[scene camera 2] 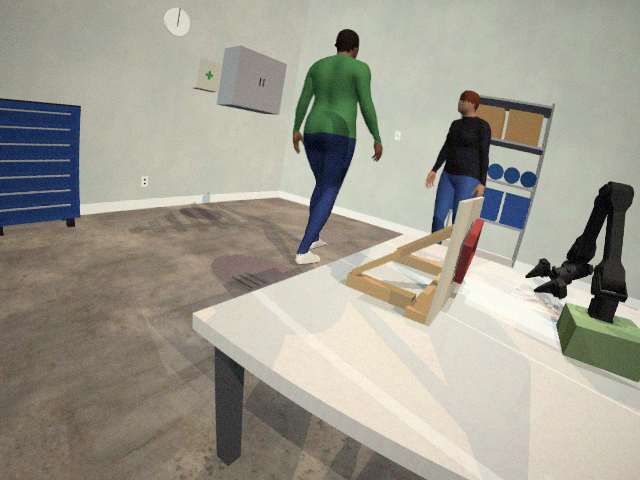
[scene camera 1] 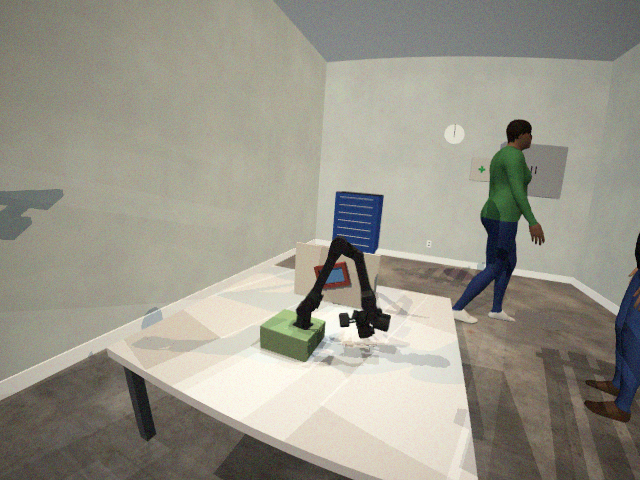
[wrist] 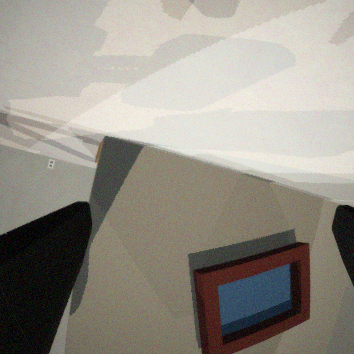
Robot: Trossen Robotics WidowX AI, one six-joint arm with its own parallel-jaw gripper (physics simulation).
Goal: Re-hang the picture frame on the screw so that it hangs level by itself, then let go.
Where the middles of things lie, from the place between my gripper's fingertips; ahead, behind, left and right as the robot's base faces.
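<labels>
The picture frame (scene camera 2: 470, 245) is 10 cm above my hand, 25 cm to the left of it and 20 cm ahead of it. I see the board (scene camera 1: 308, 256) as well, and from my hand it is 24 cm to the left, 22 cm ahead and 9 cm above.
</labels>
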